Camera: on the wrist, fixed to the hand. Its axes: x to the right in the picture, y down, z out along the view.
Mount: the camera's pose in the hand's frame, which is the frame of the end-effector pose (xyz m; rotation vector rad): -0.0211 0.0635 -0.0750 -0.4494 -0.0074 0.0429
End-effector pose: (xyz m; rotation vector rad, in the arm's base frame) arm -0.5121 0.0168 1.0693 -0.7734 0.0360 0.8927
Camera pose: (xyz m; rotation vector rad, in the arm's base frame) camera -0.5500 -0.0200 0.9838 -1.1906 -0.1603 0.9572
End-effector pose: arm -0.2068 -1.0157 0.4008 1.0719 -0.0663 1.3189
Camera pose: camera -0.3026 -0.9900 0.3846 0.6946 -0.3754 1.2606
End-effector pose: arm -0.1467 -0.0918 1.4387 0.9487 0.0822 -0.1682
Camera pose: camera -0.1558 0.0078 1.4490 0.5012 0.0882 -0.1069
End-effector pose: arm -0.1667 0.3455 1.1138 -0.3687 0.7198 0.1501
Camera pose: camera -0.2450 0.3756 1.0584 -0.7809 0.6841 0.3560
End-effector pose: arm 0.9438 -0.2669 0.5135 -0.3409 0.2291 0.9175
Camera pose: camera 0.8765 -0.2756 0.4394 -0.7494 0.0199 1.0097
